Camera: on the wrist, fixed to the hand. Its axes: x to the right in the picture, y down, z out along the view.
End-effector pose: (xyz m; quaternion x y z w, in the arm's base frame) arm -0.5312 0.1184 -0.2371 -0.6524 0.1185 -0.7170 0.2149
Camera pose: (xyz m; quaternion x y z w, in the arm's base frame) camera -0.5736 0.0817 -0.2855 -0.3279 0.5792 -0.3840 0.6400
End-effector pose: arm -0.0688 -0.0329 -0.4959 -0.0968 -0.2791 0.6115 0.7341
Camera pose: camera -0.0839 -0.0338 -0.5684 -0.3228 -0.0918 0.9378 0.0888
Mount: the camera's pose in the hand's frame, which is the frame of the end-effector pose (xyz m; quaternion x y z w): -0.0234 0.0476 -0.0517 -0.0227 0.0640 0.7154 0.6955
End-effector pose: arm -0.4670 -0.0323 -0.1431 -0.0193 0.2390 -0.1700 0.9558
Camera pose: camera -0.4953 0.0226 -0.1839 0.1467 0.2451 0.5697 0.7706
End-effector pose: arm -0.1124 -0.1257 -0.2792 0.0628 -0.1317 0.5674 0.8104
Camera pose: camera -0.1571 -0.1173 -0.3376 -0.1052 -0.0975 0.9754 0.1676
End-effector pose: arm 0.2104 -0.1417 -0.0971 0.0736 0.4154 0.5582 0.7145
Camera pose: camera 0.1397 -0.1629 -0.0914 0.2964 0.2693 0.9134 0.0727
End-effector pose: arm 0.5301 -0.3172 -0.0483 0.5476 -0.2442 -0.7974 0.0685
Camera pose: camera 0.5786 -0.3661 -0.0211 0.2556 -0.5391 -0.4760 0.6461
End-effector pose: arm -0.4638 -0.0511 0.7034 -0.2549 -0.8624 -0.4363 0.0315
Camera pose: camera -0.4299 -0.0772 0.7639 -0.7670 -0.4055 -0.3168 0.3834
